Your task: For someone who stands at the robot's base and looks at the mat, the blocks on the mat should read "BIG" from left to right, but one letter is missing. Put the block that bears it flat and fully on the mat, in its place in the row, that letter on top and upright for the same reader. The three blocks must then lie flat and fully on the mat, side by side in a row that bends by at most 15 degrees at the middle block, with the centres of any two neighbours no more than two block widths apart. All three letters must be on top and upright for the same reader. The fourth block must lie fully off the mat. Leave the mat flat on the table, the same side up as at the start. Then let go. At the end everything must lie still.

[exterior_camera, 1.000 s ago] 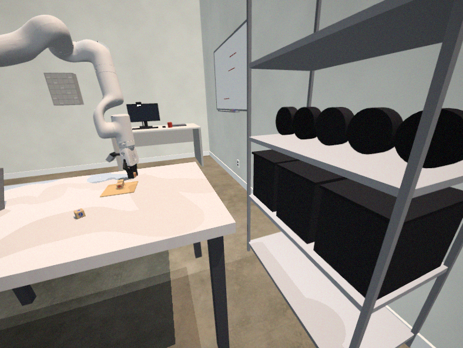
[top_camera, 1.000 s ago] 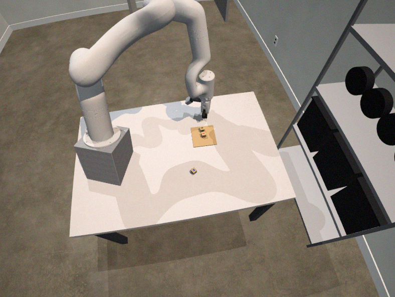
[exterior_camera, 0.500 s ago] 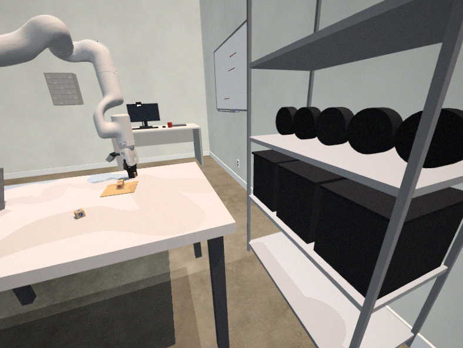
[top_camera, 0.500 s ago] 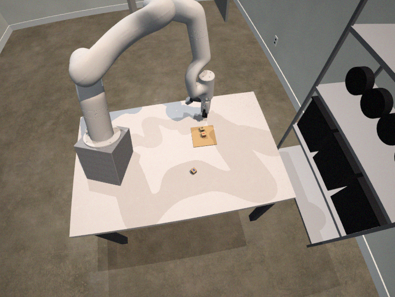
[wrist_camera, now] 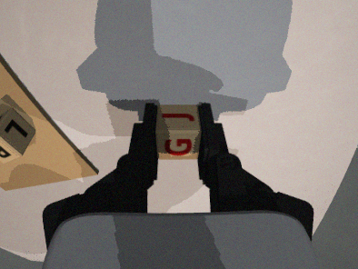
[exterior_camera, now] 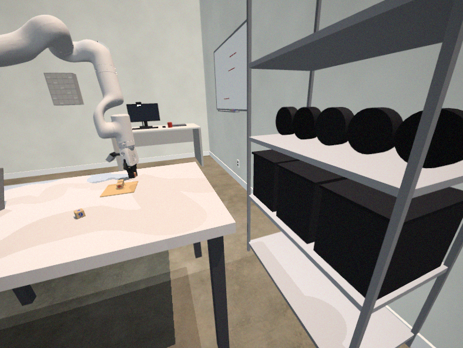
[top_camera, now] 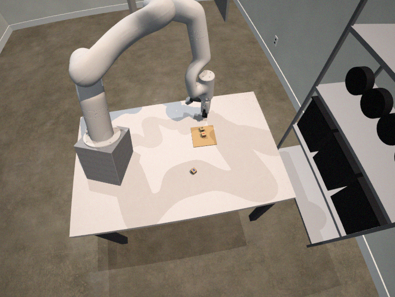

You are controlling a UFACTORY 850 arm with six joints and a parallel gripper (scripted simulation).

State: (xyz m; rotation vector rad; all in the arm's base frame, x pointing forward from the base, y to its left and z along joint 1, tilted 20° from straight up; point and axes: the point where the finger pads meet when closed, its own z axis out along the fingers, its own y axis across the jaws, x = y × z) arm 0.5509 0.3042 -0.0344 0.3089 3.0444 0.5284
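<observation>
Now: the tan mat 10 mm behind my hand, 160 mm to the right of it and 20 mm below it.
</observation>
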